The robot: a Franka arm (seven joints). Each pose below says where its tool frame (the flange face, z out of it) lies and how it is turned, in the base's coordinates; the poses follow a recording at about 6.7 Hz.
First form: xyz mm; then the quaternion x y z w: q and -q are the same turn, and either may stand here.
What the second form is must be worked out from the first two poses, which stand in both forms.
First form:
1: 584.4, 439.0, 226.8, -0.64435, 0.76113, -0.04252, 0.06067
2: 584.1, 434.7, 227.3, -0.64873, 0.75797, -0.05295, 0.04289
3: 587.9, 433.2, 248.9, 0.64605, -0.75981, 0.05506, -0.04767
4: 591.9, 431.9, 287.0, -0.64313, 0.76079, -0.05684, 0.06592
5: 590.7, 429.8, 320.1, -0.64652, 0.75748, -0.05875, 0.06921
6: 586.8, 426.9, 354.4, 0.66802, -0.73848, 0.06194, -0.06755
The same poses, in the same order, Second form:
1:
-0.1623, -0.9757, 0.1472, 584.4
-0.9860, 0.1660, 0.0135, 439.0
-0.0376, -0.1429, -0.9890, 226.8
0, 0, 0, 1

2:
-0.1546, -0.9789, 0.1337, 584.1
-0.9880, 0.1527, -0.0246, 434.7
0.0037, -0.1359, -0.9907, 227.3
0, 0, 0, 1

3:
-0.1607, -0.9765, 0.1436, 587.9
-0.9870, 0.1592, -0.0221, 433.2
-0.0013, -0.1453, -0.9894, 248.9
0, 0, 0, 1

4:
-0.1641, -0.9711, 0.1734, 591.9
-0.9861, 0.1663, -0.0017, 431.9
-0.0272, -0.1713, -0.9848, 287.0
0, 0, 0, 1

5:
-0.1544, -0.9713, 0.1808, 590.7
-0.9876, 0.1571, 0.0005, 429.8
-0.0289, -0.1785, -0.9835, 320.1
0, 0, 0, 1

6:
-0.0984, -0.9783, 0.1825, 586.8
-0.9950, 0.0998, -0.0012, 426.9
-0.0170, -0.1817, -0.9832, 354.4
0, 0, 0, 1

